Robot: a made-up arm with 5 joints.
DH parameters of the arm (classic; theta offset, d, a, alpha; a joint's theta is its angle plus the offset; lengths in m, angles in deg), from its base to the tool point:
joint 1: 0 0.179 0 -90
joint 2: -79.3 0 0.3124 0
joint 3: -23.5 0 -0.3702 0
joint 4: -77.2 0 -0.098 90
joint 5: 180 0.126 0 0
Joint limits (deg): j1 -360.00..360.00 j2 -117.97..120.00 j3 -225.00..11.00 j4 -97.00..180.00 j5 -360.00..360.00
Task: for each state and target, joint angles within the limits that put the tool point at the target. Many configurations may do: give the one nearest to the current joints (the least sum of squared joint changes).
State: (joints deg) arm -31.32 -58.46 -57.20 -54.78 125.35
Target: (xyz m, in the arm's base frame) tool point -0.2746 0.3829 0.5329
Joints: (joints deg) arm -54.35 -100.33 -66.90 -71.48 125.35
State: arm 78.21 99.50 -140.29 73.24 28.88
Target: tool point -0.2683 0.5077 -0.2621
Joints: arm 117.85 90.47 -130.56 87.88 28.88
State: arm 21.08 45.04 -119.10 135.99 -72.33
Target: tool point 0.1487 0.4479 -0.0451
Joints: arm 71.63 64.18 -105.94 134.93 -72.33
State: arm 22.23 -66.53 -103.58 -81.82 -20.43
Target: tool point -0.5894 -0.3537 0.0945
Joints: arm 30.97 -109.80 -128.19 -73.55 -20.43
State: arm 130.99 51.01 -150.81 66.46 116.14
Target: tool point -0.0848 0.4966 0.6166
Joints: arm 99.69 11.84 -133.00 111.59 116.14
